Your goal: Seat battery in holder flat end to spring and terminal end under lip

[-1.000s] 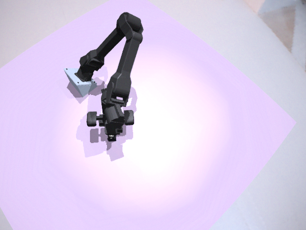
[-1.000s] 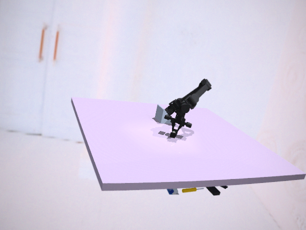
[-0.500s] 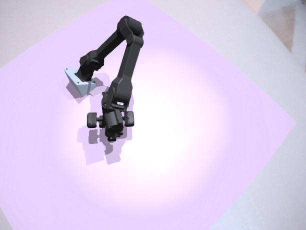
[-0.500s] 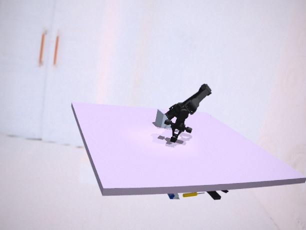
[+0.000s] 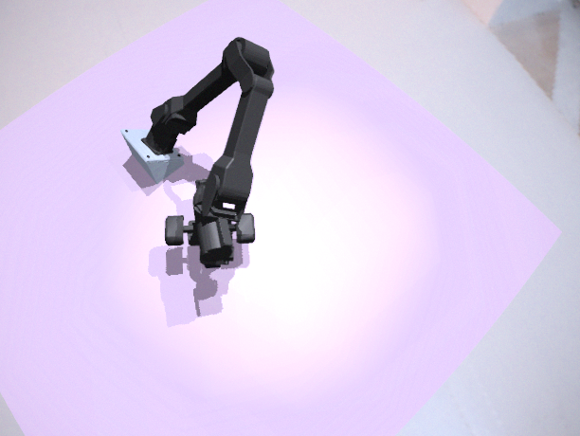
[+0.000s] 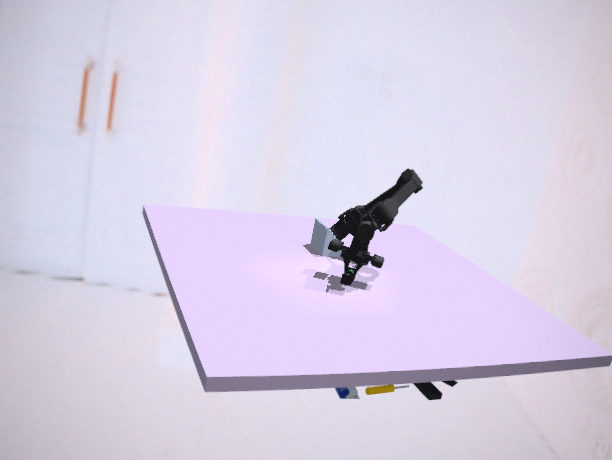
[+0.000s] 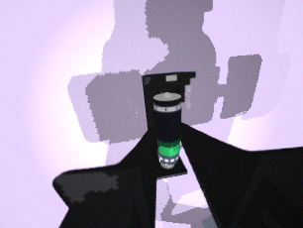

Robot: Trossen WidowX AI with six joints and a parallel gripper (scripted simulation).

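My gripper tip is 1 cm below the battery.
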